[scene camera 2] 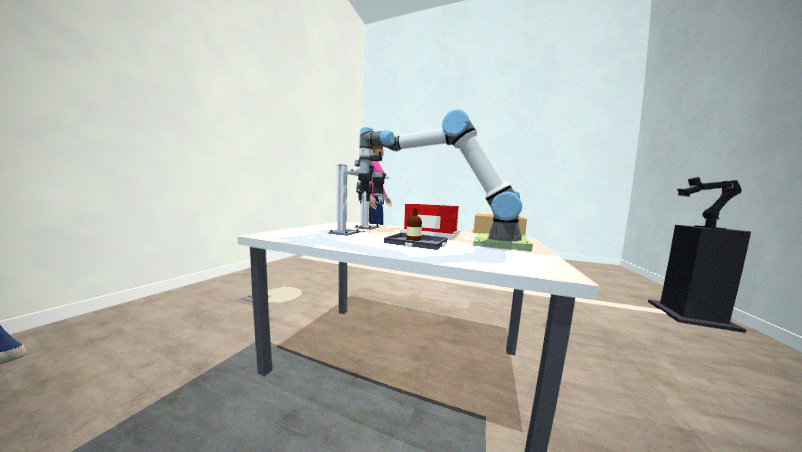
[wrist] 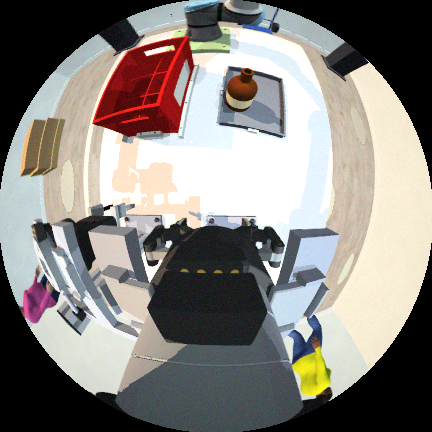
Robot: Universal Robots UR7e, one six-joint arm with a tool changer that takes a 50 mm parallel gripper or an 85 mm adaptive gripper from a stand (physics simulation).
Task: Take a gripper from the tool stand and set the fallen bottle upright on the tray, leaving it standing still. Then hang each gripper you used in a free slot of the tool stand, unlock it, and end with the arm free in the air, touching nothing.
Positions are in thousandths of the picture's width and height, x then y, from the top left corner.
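There is a tool stand (scene camera 2: 427,377) here, and the wrist view shows me the tool stand (wrist: 272,578) too. I also see a brown bottle (wrist: 559,207). Then I see a gripper (wrist: 124,617) and also a gripper (wrist: 483,578).
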